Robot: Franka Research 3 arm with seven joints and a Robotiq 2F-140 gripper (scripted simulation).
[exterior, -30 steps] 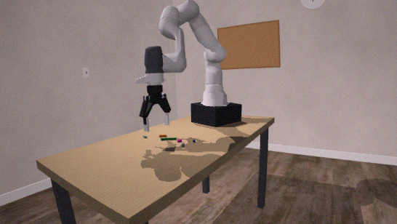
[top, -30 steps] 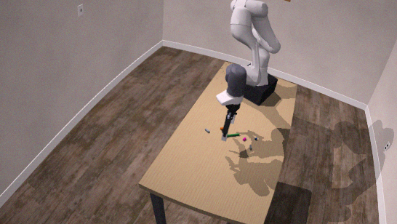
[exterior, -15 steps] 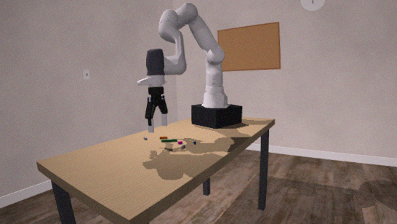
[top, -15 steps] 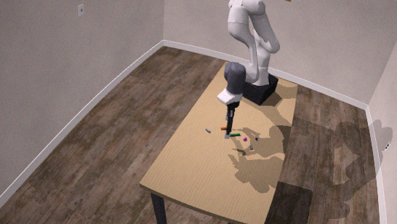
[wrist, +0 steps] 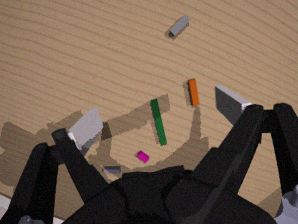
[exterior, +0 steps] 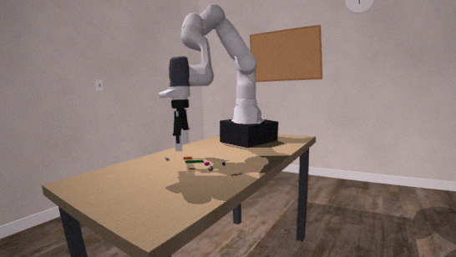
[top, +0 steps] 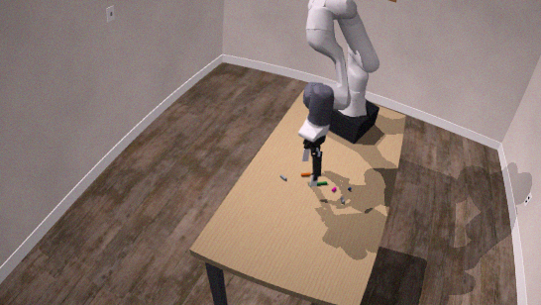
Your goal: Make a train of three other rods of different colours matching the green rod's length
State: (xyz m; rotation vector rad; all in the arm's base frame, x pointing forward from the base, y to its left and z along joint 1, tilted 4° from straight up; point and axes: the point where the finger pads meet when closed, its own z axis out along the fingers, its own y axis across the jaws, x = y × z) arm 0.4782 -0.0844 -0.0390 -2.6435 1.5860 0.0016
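The blue rod lies 40 mm behind my hand, 180 mm to the left of it and 70 mm below it. Round my hand: magenta rod (10 mm behind, 120 mm to the left, 70 mm below); green rod (20 mm behind, 50 mm to the left, 70 mm below); orange rod (50 mm behind, 20 mm to the right, 70 mm below).
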